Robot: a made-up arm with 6 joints. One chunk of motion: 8 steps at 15 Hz.
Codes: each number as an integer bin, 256 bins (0 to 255) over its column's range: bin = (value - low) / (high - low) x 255, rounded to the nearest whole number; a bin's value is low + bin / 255 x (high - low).
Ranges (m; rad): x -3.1..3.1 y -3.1..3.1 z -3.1..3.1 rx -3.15..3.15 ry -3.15..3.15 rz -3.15..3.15
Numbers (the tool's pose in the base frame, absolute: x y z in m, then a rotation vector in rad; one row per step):
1: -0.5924 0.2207 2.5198 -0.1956 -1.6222 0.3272
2: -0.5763 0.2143 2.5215 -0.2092 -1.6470 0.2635
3: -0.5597 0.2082 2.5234 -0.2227 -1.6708 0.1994
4: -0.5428 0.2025 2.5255 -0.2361 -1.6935 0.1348
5: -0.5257 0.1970 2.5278 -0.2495 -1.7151 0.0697
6: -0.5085 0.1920 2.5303 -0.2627 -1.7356 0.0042
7: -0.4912 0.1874 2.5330 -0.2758 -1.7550 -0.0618
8: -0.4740 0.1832 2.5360 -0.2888 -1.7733 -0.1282
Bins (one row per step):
1: 103 137 231 120 62 141
2: 104 136 231 119 61 138
3: 104 136 231 118 60 136
4: 105 136 231 118 59 133
5: 106 136 231 117 58 130
6: 107 135 232 117 57 128
7: 107 135 232 116 56 125
8: 108 135 232 116 56 122

